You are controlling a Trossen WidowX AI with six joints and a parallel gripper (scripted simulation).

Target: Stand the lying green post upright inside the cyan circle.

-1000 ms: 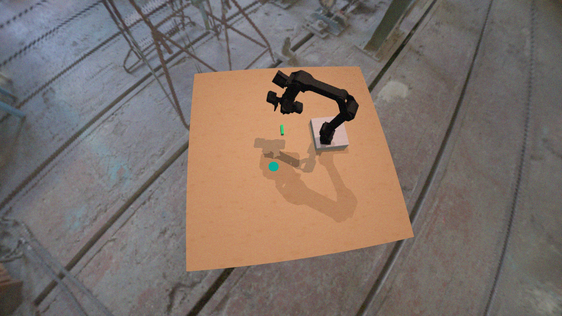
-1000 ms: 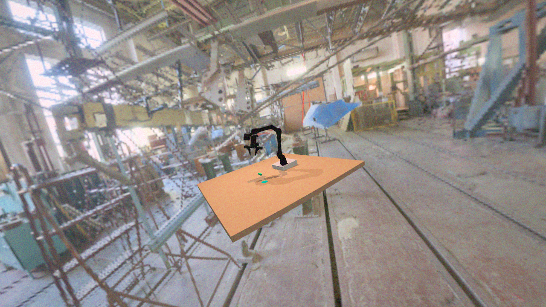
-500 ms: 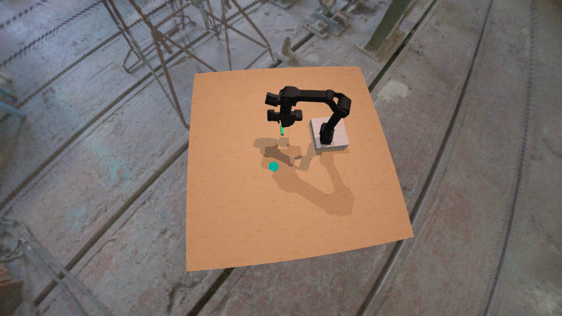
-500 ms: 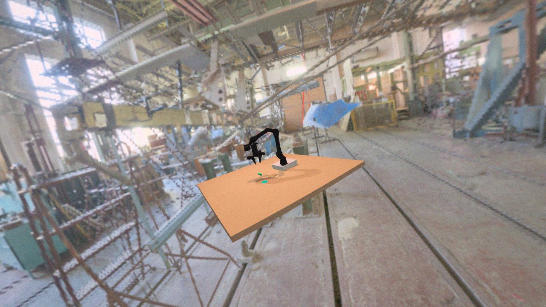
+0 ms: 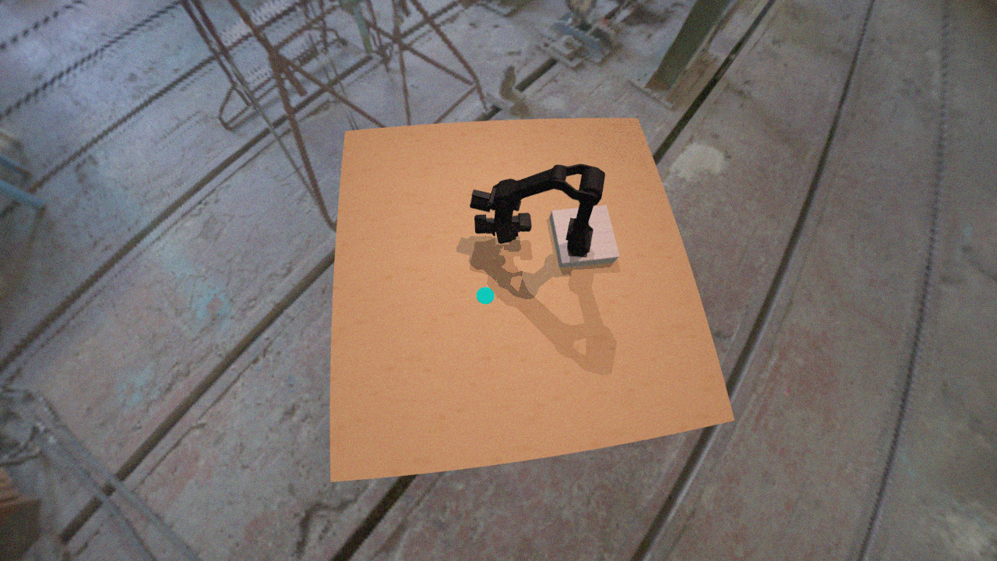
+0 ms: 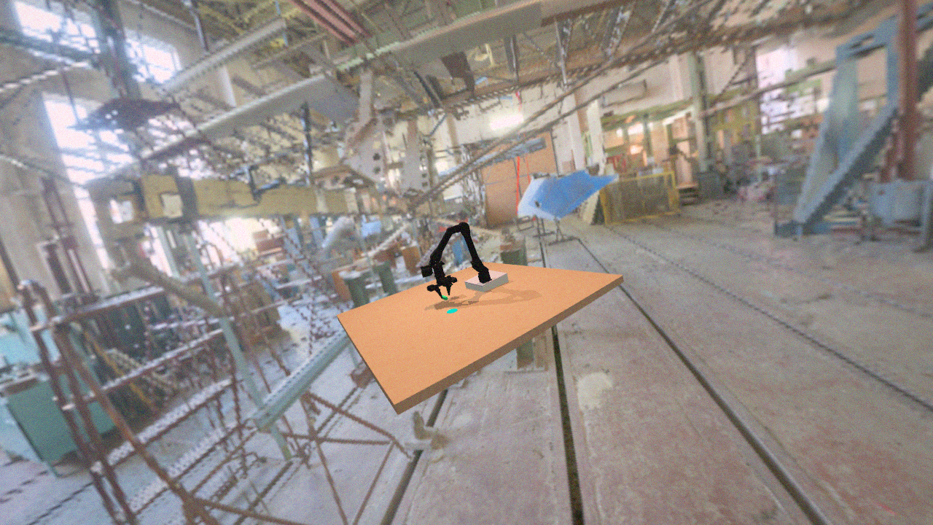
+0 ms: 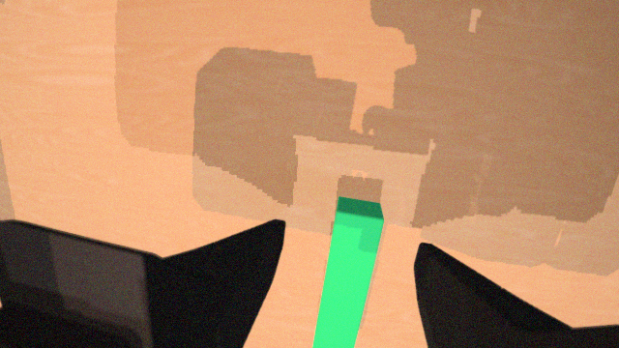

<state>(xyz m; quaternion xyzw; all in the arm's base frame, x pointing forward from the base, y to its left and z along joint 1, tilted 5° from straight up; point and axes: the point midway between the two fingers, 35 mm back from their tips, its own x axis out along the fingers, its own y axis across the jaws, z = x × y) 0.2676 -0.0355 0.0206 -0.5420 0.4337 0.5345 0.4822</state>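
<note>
My gripper tip is now 3 cm short of the cyan circle, 23 cm to the right of it and 2 cm above it. From my gripper tip the other things lie so: green post 2 cm to the right, 1 cm below.
</note>
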